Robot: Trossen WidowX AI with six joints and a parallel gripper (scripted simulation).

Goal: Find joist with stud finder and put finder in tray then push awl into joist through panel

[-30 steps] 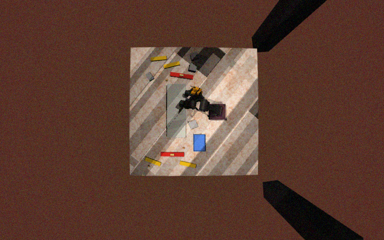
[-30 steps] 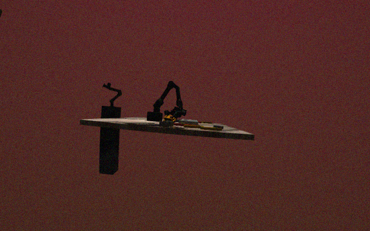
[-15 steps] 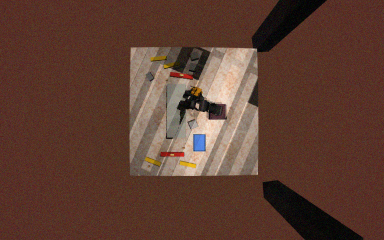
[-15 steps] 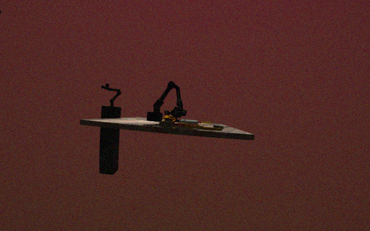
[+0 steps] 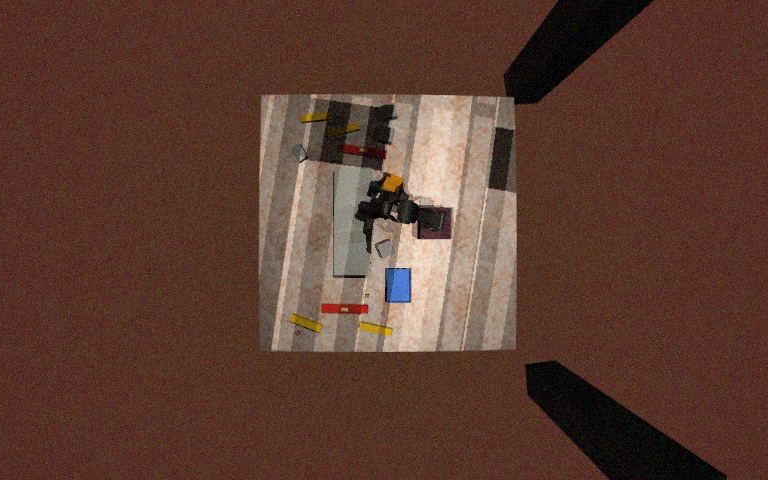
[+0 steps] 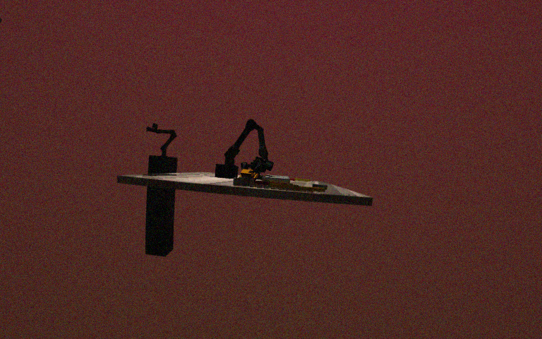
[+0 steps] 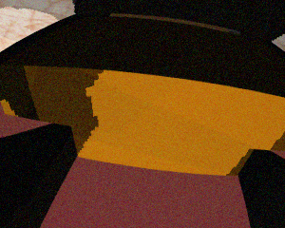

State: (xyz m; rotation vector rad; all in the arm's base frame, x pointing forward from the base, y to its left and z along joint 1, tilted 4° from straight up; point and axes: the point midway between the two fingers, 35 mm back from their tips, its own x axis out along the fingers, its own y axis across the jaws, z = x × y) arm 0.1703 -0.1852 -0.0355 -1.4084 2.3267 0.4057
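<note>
Right now my gripper tip is 1 cm short of the stud finder, 1 cm to the left of it and 1 cm above it. The rest, counted from my gripper tip: blue tray (3 cm ahead, 51 cm to the left, 5 cm below); then awl (2 cm ahead, 4 cm to the right, 6 cm below).
</note>
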